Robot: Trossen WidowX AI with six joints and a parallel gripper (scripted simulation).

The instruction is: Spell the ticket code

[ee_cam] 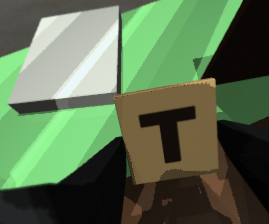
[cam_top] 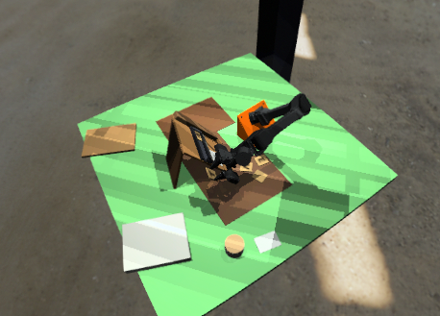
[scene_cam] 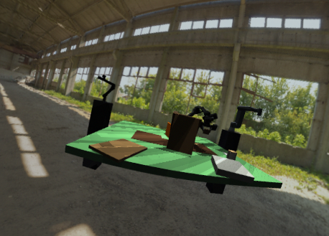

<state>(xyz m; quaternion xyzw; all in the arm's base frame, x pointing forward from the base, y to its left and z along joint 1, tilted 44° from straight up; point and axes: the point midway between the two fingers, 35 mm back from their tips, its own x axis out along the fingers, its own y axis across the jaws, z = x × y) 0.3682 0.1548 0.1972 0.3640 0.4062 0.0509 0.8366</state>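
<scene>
Right now the white ticket is 80 mm behind my gripper tip, 120 mm to the right of it and 80 mm below it. Round my gripper tip: card: 90 mm behind, 320 mm to the left, 180 mm below; then brown mat: 180 mm behind, 230 mm to the right, 180 mm below; then short tan cylinder: 50 mm ahead, 270 mm to the left, 150 mm below.
</scene>
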